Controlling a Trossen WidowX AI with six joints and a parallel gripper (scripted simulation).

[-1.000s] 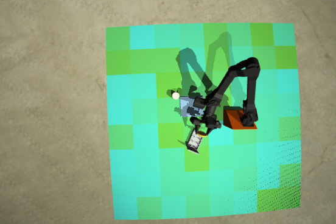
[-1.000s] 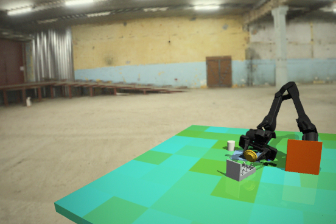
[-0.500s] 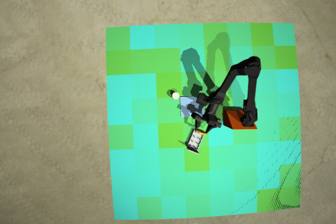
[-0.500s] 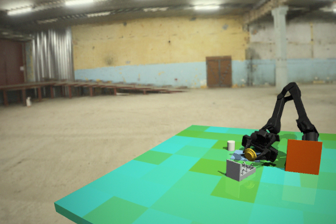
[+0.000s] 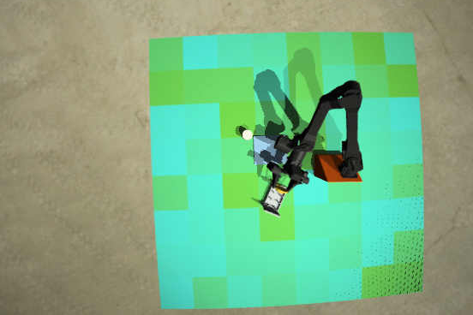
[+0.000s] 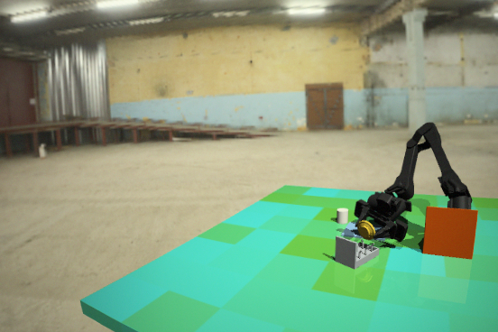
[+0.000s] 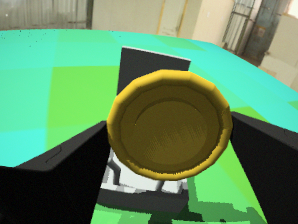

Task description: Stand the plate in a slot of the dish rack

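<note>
Now: the grey dish rack 10 mm ahead of my gripper tip, 40 mm to the left of it and 50 mm below it. The rest, counted from my gripper tip: light blue mat (30 mm ahead, 170 mm to the right, 70 mm below); yellow plate (10 mm to the right); dark blue spoon (90 mm behind, 180 mm to the right, 70 mm below).
</note>
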